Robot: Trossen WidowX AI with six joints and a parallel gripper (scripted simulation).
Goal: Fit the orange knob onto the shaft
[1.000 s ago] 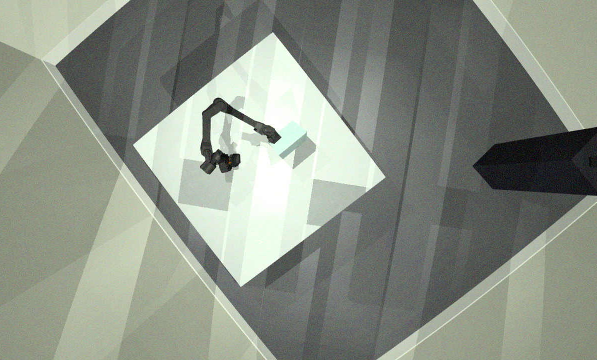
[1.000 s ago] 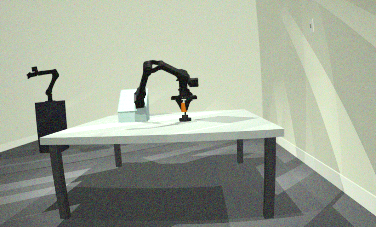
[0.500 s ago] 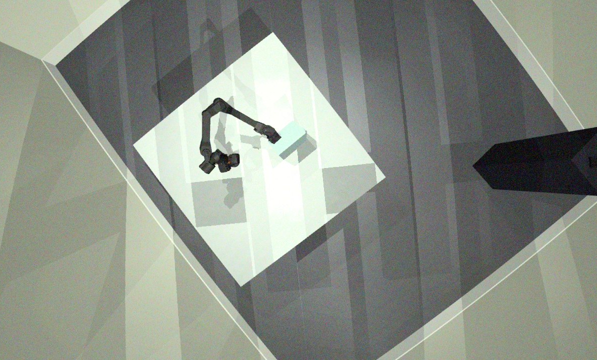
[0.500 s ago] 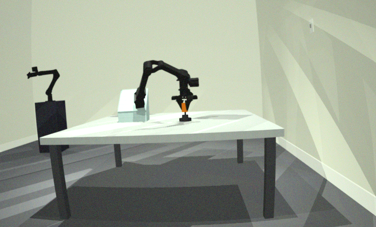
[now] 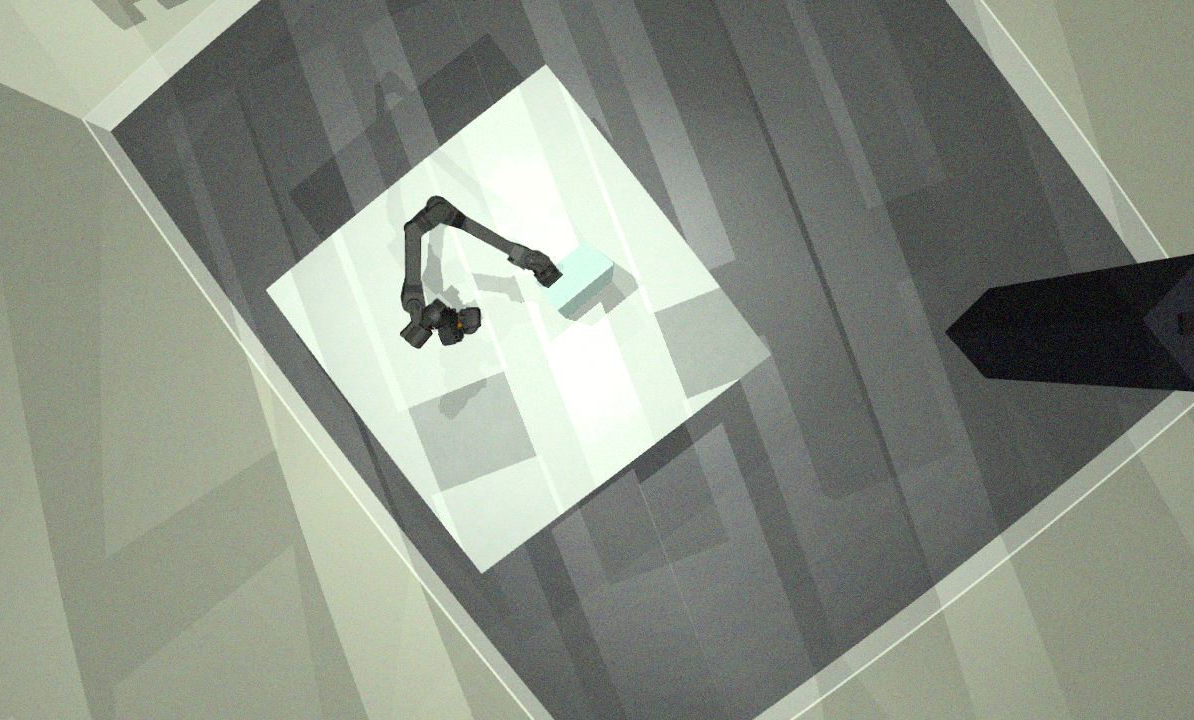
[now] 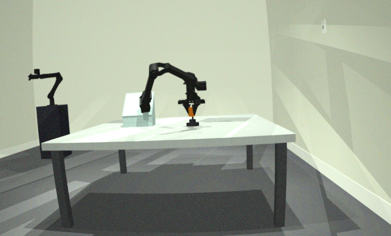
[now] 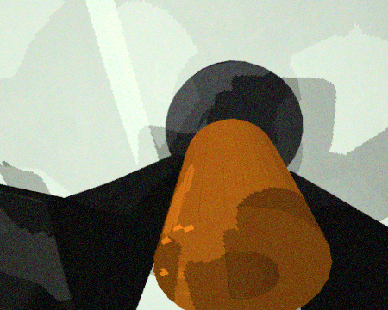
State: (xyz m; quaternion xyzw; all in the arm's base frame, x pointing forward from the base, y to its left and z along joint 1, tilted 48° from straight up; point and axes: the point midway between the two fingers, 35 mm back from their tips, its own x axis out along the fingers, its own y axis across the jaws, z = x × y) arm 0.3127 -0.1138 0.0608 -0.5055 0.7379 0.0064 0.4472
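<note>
Right now the orange knob is 2 cm above my gripper tip. Round my gripper tip: pedestal (4 cm below).
</note>
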